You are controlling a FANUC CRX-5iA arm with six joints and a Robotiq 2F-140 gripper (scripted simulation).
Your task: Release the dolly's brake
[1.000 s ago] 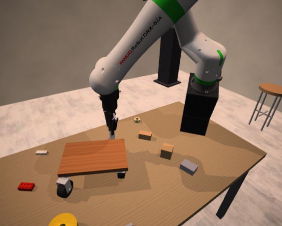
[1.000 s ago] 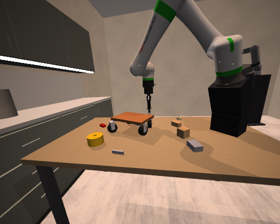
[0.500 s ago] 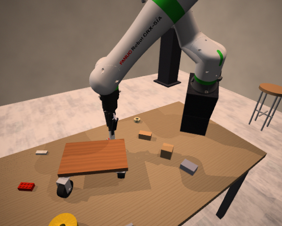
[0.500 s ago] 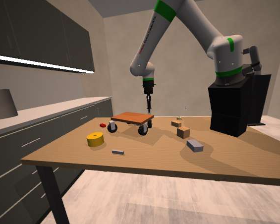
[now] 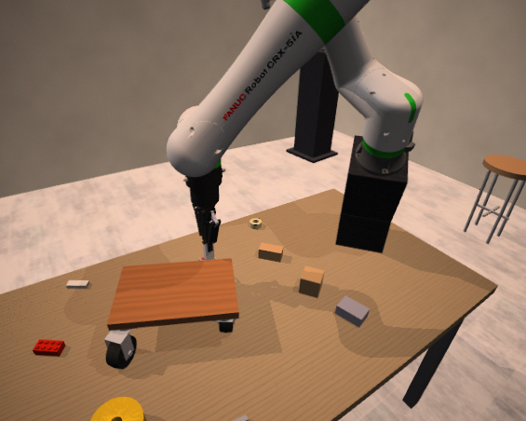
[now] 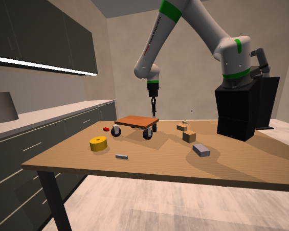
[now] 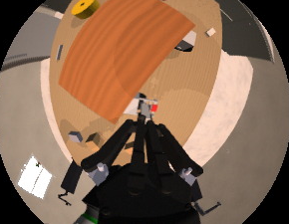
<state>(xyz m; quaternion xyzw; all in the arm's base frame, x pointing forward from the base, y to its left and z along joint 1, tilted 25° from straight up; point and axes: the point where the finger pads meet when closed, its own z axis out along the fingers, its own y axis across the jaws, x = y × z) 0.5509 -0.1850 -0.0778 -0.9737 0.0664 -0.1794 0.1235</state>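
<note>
Right now the brake pedal is 1 cm to the right of my hand and 5 cm below it. Round my hand: grey block 24 cm behind, 36 cm to the left, 11 cm below; red brick 46 cm ahead, 5 cm to the right, 12 cm below; yellow disc 39 cm ahead, 26 cm to the left, 10 cm below.
</note>
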